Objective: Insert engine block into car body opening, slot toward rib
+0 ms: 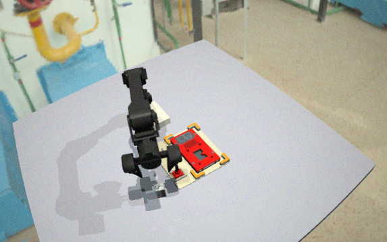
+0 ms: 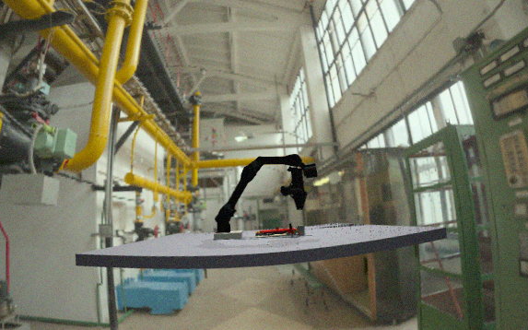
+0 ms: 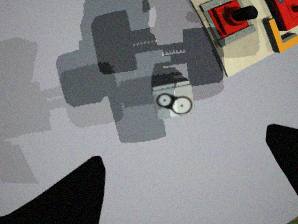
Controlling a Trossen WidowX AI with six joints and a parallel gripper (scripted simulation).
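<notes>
My gripper tip is now 10 mm to the right of the engine block and 100 mm above it. From my gripper tip the other things lie so: black peg (50 mm behind, 100 mm to the left, 90 mm below).
</notes>
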